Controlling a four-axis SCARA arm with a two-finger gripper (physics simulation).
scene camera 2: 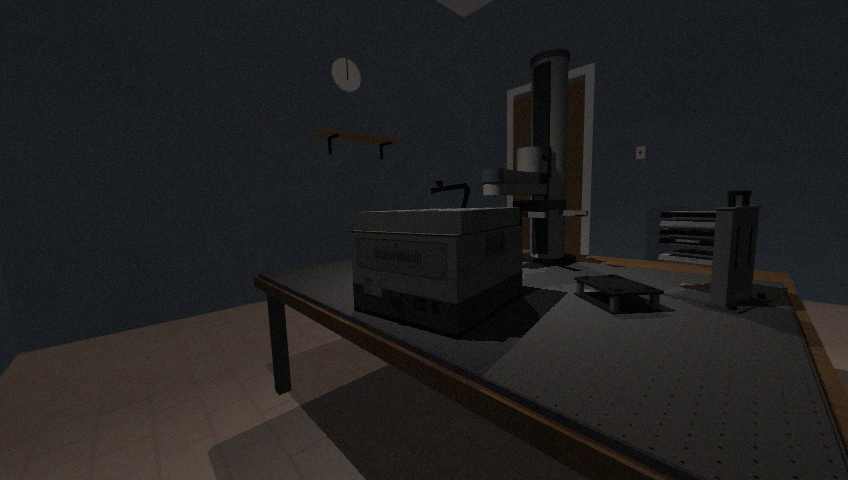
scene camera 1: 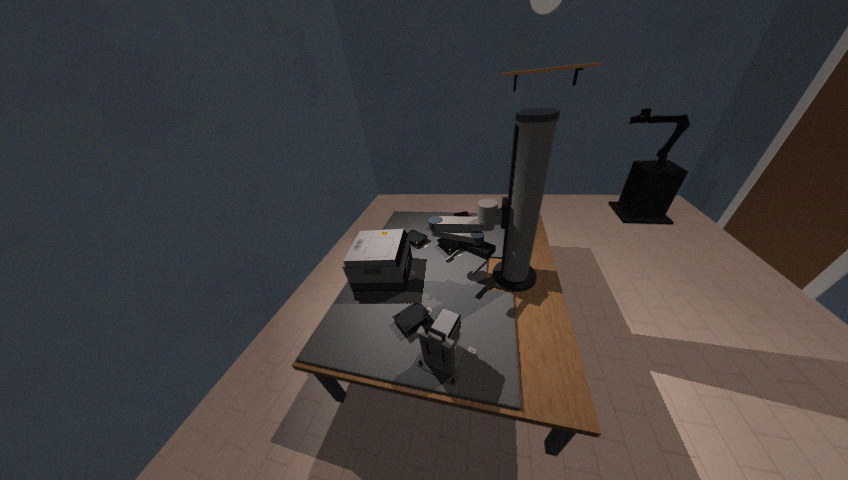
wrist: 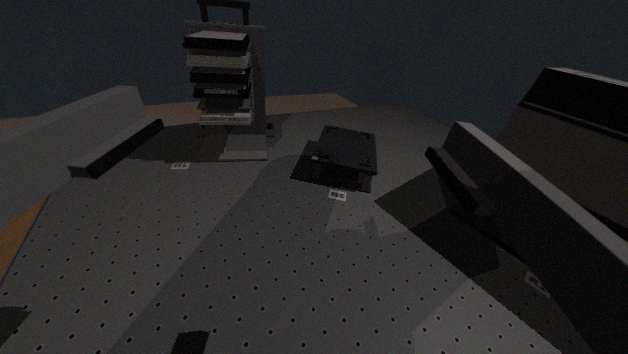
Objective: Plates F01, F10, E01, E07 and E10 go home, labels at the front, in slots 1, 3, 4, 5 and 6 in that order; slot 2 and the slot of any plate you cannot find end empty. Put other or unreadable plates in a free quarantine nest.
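Frame: origin at the arm's base, x ahead, y left, z up, level; millimetres.
Where they show: gripper, between the fingertips: (scene camera 2: 566, 214) (scene camera 1: 459, 267) (wrist: 298, 121); arm's base, origin of its link: (scene camera 2: 546, 260) (scene camera 1: 513, 275).
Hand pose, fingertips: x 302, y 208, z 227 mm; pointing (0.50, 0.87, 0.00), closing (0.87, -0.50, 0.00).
Each offset is from my fingertips to the centre of the thing.
The plate rack @[379 mm left, 29 mm ahead, 78 mm down] (scene camera 1: 439, 356) (scene camera 2: 734, 255) (wrist: 258, 80) stands upright near the table's end. In the wrist view it holds a stack of several plates, with a black plate with a pale top @[340 mm left, 17 mm ahead, 1 mm up] (wrist: 217, 41) uppermost, a pale plate @[340 mm left, 17 mm ahead, 22 mm down] (wrist: 218, 60) below it, darker ones under that and a white plate @[340 mm left, 17 mm ahead, 116 mm down] (wrist: 225, 119) lowest. The lowest plate has a label on its front edge, but no plate label can be read. My gripper (scene camera 1: 467, 260) (scene camera 2: 557, 214) (wrist: 298, 121) is open and empty, above the board and well short of the rack. A dark raised nest @[211 mm left, 222 mm ahead, 186 mm down] (scene camera 1: 411, 318) (scene camera 2: 618, 285) (wrist: 347, 147) beside the rack shows no plate on top.
The tag N6 @[130 mm left, 154 mm ahead, 214 mm down] (wrist: 337, 195) lies before that nest. A large boxy instrument @[113 mm right, 514 mm ahead, 90 mm down] (scene camera 1: 377, 261) (scene camera 2: 410, 261) (wrist: 575, 135) stands along one side. The arm's column (scene camera 1: 529, 190) (scene camera 2: 556, 118) stands opposite. Another dark nest @[481 mm right, 399 mm ahead, 184 mm down] (scene camera 1: 416, 237) and a dark red object @[778 mm right, 69 mm ahead, 186 mm down] (scene camera 1: 461, 213) are farther back.
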